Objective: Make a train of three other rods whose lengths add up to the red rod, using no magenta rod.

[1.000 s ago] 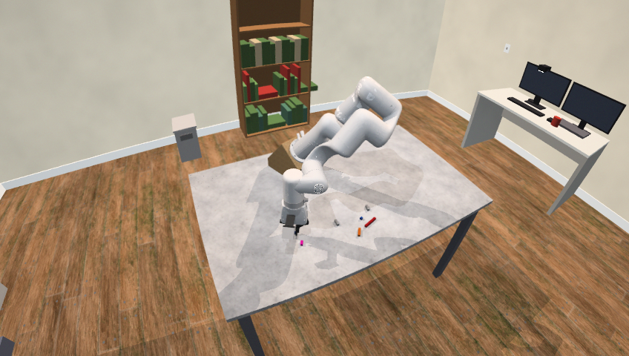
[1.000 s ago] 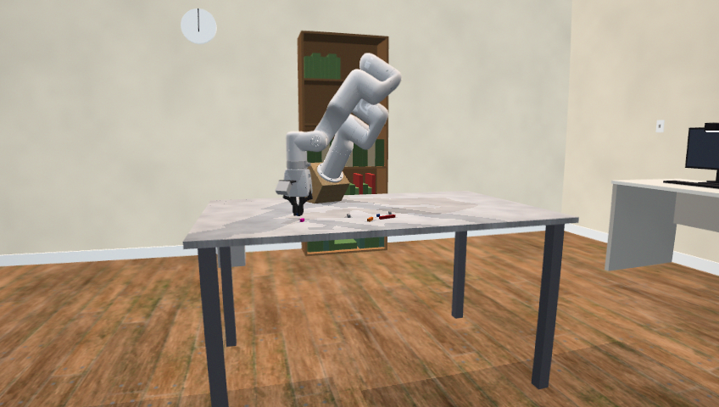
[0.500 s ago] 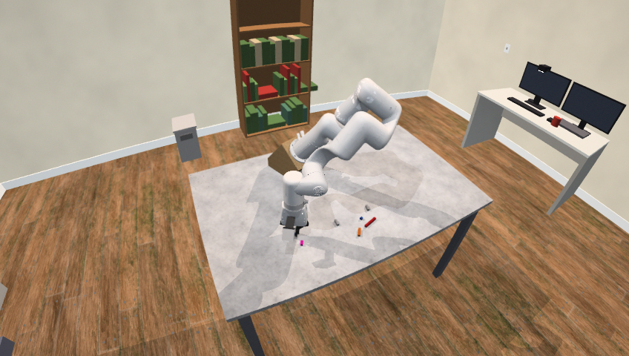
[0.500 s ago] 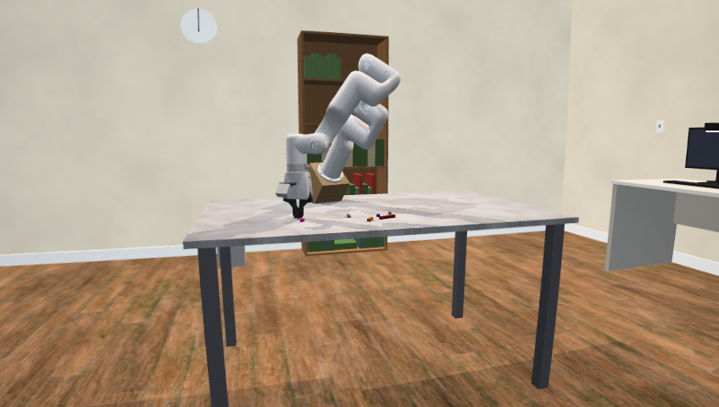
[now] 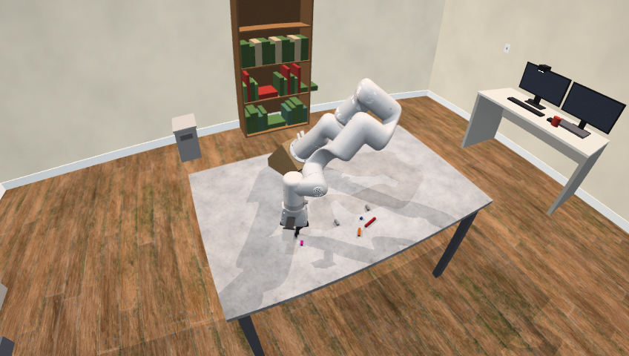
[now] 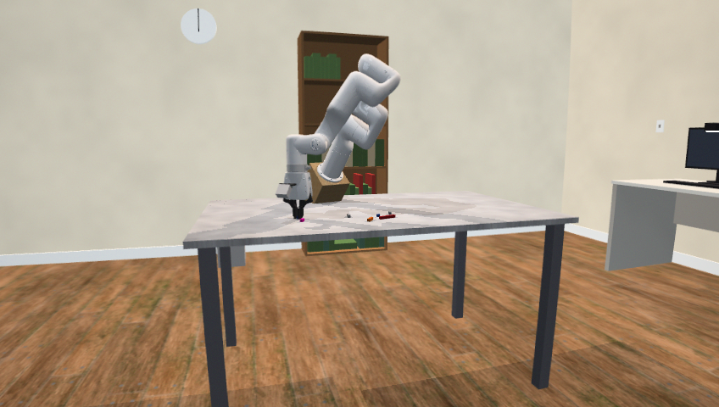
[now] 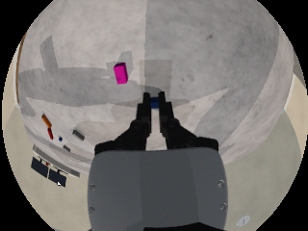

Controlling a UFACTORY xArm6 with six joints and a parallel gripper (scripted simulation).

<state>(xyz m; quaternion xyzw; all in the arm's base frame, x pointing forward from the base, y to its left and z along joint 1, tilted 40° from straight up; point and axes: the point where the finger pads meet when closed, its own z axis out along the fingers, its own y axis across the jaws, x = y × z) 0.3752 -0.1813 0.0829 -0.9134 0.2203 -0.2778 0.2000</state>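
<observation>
The magenta rod is 5 cm ahead of my hand, 2 cm below it and 1 cm to the left of it. Round my hand: red rod: 33 cm to the left, 4 cm ahead, 2 cm below; then orange rod: 26 cm to the left, 7 cm ahead, 2 cm below.
</observation>
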